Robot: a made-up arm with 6 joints. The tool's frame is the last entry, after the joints.
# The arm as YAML. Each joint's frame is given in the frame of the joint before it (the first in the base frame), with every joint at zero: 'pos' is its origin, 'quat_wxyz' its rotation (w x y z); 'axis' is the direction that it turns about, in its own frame. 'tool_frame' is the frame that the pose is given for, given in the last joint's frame.
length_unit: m
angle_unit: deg
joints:
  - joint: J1
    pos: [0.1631, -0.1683, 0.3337]
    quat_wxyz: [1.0, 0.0, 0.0, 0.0]
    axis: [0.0, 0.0, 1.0]
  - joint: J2
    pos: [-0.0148, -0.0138, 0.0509]
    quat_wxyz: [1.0, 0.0, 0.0, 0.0]
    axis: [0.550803, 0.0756, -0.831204]
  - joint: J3
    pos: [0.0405, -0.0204, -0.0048]
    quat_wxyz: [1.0, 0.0, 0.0, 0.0]
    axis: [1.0, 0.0, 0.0]
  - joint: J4
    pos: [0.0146, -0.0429, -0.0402]
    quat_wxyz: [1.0, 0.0, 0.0, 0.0]
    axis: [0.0, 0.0, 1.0]
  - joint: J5
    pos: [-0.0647, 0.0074, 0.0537]
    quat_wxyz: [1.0, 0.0, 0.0, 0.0]
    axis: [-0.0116, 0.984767, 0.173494]
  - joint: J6
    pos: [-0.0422, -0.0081, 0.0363]
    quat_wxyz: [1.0, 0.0, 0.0, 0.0]
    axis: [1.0, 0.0, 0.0]
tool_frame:
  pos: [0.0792, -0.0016, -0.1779]
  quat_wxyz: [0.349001, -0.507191, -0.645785, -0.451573]
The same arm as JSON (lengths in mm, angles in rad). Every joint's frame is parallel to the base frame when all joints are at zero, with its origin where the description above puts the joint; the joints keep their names.
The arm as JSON. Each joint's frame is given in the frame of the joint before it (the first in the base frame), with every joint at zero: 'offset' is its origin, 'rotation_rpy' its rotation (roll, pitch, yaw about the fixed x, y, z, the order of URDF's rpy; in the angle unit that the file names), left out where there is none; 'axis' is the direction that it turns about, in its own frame. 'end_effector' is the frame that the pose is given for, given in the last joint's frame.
{
  "length_unit": "mm",
  "angle_unit": "rad",
  "chain": [
    {
      "id": "J1",
      "offset": [
        163.1,
        -168.3,
        333.7
      ],
      "axis": "+z"
    },
    {
      "id": "J2",
      "offset": [
        -14.8,
        -13.8,
        50.9
      ],
      "axis": [
        0.550803,
        0.0756,
        -0.831204
      ]
    },
    {
      "id": "J3",
      "offset": [
        40.5,
        -20.4,
        -4.8
      ],
      "axis": "+x"
    },
    {
      "id": "J4",
      "offset": [
        14.6,
        -42.9,
        -40.2
      ],
      "axis": "+z"
    },
    {
      "id": "J5",
      "offset": [
        -64.7,
        7.4,
        53.7
      ],
      "axis": [
        -0.0116,
        0.984767,
        0.173494
      ]
    },
    {
      "id": "J6",
      "offset": [
        -42.2,
        -8.1,
        36.3
      ],
      "axis": "+x"
    }
  ],
  "end_effector": {
    "offset": [
      79.2,
      -1.6,
      -177.9
    ],
    "rotation_rpy": [
      2.5599,
      -1.1405,
      2.1894
    ]
  }
}

